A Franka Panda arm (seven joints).
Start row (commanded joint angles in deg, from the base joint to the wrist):
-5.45, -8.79, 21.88, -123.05, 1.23, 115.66, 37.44
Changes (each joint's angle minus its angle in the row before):
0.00, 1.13, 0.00, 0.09, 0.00, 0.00, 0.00
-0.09, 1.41, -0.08, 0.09, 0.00, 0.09, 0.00
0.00, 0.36, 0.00, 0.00, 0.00, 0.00, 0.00
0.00, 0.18, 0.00, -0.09, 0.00, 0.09, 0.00
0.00, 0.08, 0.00, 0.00, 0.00, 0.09, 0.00
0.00, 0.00, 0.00, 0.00, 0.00, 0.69, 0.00
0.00, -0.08, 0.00, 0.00, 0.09, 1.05, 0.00
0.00, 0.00, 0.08, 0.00, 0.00, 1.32, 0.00
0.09, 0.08, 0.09, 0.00, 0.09, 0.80, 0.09
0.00, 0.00, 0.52, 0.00, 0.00, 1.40, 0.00
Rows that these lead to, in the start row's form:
-5.45, -7.66, 21.88, -122.96, 1.23, 115.66, 37.44
-5.54, -6.25, 21.80, -122.87, 1.23, 115.75, 37.44
-5.54, -5.89, 21.80, -122.87, 1.23, 115.75, 37.44
-5.54, -5.71, 21.80, -122.96, 1.23, 115.84, 37.44
-5.54, -5.63, 21.80, -122.96, 1.23, 115.93, 37.44
-5.54, -5.63, 21.80, -122.96, 1.23, 116.62, 37.44
-5.54, -5.71, 21.80, -122.96, 1.32, 117.67, 37.44
-5.54, -5.71, 21.88, -122.96, 1.32, 118.99, 37.44
-5.45, -5.63, 21.97, -122.96, 1.41, 119.79, 37.53
-5.45, -5.63, 22.49, -122.96, 1.41, 121.19, 37.53

